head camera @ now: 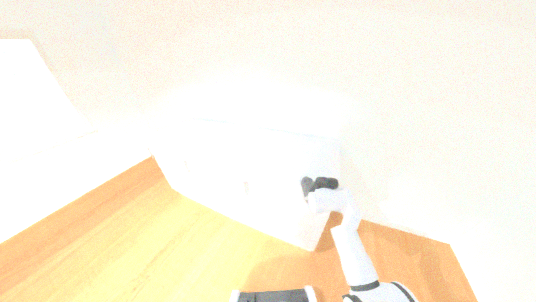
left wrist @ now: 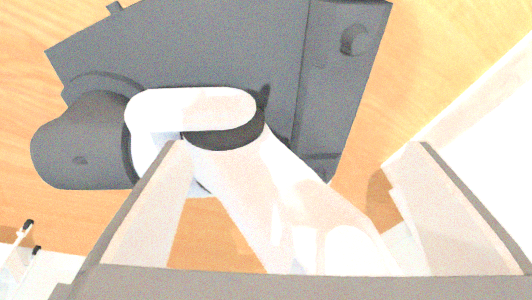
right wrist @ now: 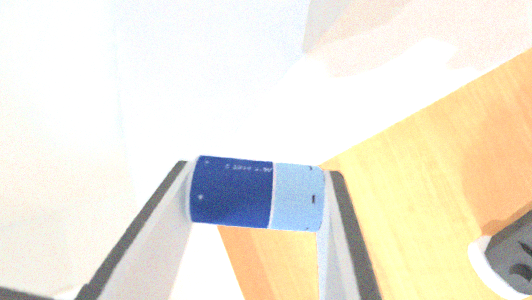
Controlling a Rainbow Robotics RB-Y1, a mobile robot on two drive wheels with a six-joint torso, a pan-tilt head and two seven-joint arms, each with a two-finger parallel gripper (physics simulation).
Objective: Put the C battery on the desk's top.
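Places are measured from the robot's base along level axes (x left, y back, z up), in centimetres.
Pixels of known places: left gripper, fingertip midpoint: (left wrist: pixel 293 155); right gripper, fingertip midpoint: (head camera: pixel 303 188) (right wrist: pixel 257 182).
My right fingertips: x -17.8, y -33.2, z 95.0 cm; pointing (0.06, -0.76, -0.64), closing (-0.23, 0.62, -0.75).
Behind a point stands the place of what it marks.
My right gripper (right wrist: pixel 257 182) @[z 95.0, x -17.8, y -33.2 cm] is shut on the C battery (right wrist: pixel 235 192) @[z 96.7, x -18.9, y -32.4 cm], a dark blue and light blue cylinder lying crosswise between its fingertips in the right wrist view. In the head view my right arm reaches over the right end of a washed-out white furniture block, which looks like the desk (head camera: pixel 280 210) @[z 59.0, x -8.6, y -45.6 cm]; the battery cannot be made out there. In the right wrist view white surfaces lie beyond the battery; the height between them is unclear. My left gripper (left wrist: pixel 293 155) @[z 53.5, x 21.6, y 16.6 cm] is open and empty, its fingers wide apart over my own arm and base.
Wooden floor (head camera: pixel 200 240) @[z 0.1, x 70.9, y -52.2 cm] (right wrist: pixel 410 160) @[z 0.1, x 23.1, y -44.3 cm] runs in front of the white block. A large white piece of furniture (head camera: pixel 35 95) @[z 143.6, x 276.6, y -141.6 cm] stands at the left of the head view. My dark grey base (left wrist: pixel 215 45) @[z 17.0, x 14.8, y 24.0 cm] fills much of the left wrist view. A white surface (left wrist: pixel 495 130) @[z 20.5, x -4.4, y -47.7 cm] stands at its right.
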